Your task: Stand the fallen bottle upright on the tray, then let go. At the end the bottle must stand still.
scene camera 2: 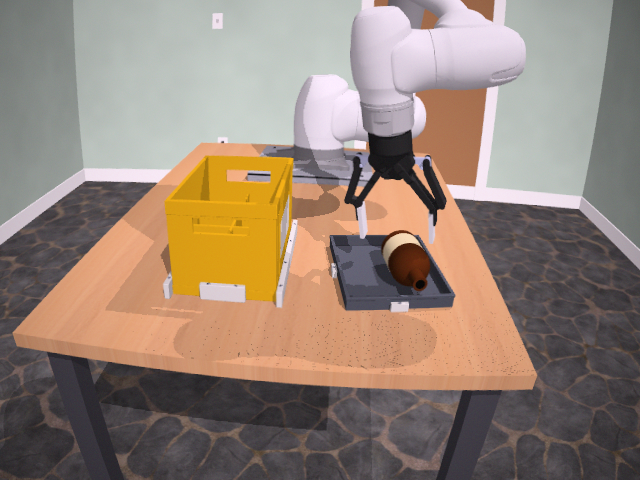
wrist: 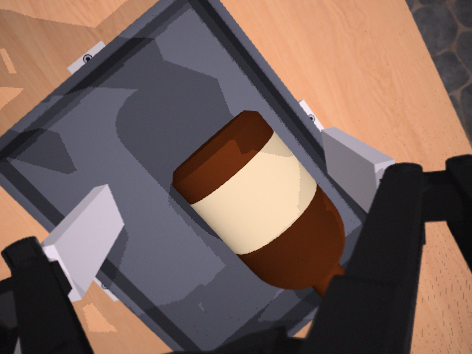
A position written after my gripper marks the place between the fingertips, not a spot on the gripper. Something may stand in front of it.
In view: my gripper (scene camera 2: 397,237), a dark grey tray (scene camera 2: 366,283), a brown bottle (scene camera 2: 407,261) and a yellow crate (scene camera 2: 219,231).
The dark grey tray is seen too in the wrist view (wrist: 129,117). The brown bottle is seen too in the wrist view (wrist: 244,182). My gripper shows as well in the wrist view (wrist: 219,178). The wrist view misses the yellow crate: it is out of frame.
